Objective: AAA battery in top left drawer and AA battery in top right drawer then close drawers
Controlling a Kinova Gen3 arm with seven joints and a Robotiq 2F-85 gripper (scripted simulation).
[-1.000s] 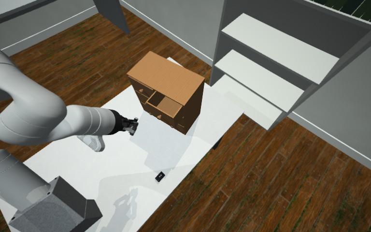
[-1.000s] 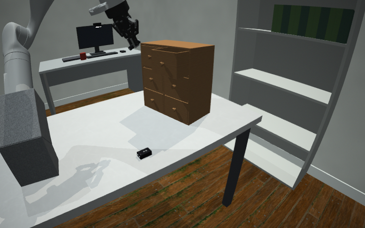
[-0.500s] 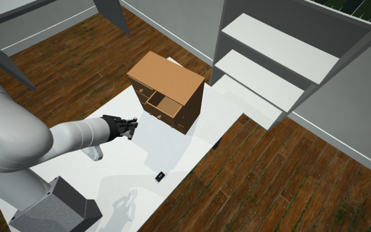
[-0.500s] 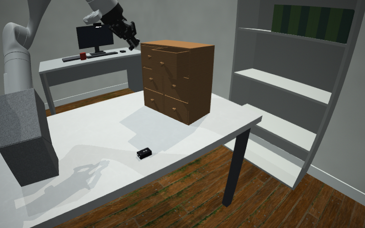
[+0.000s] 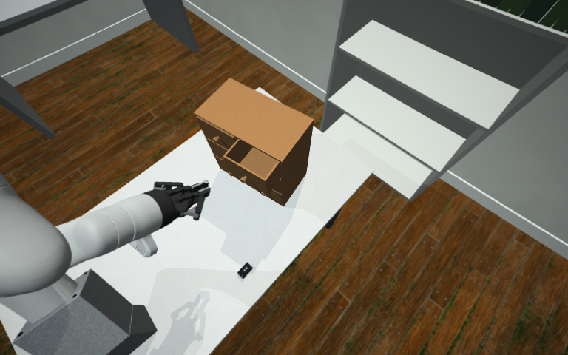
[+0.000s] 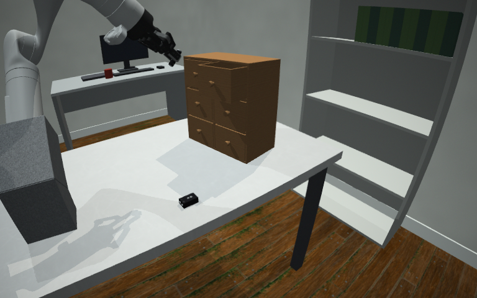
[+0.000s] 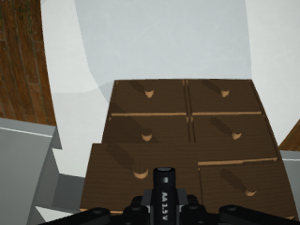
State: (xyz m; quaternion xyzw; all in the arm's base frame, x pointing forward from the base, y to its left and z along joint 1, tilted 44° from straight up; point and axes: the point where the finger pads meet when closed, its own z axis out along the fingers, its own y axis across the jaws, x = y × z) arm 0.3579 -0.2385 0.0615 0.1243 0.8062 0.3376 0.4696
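My gripper is now 1 cm short of the black AA battery and 1 cm above it. From my hand the other things lie so: blue AAA battery: 23 cm ahead, 13 cm to the left, 14 cm below; black box: 7 cm behind, 13 cm to the right, 36 cm below.
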